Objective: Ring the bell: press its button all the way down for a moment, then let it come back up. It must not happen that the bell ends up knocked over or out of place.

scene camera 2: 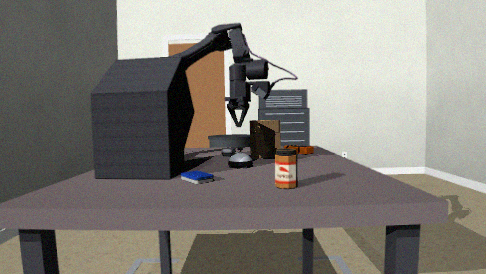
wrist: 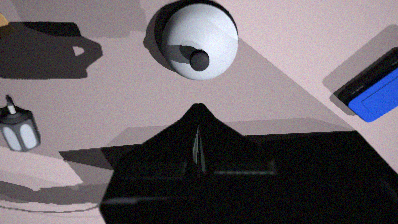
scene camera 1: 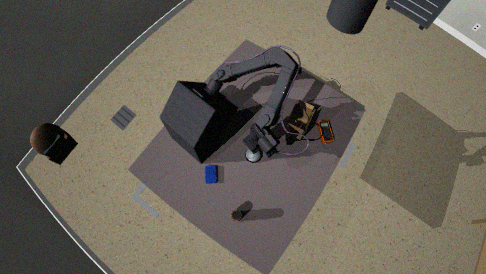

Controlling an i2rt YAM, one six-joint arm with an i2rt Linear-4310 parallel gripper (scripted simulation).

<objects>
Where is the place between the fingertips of my gripper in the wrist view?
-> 198, 111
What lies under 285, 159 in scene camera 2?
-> A jar.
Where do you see a brown cardboard box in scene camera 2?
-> At 265, 137
</objects>
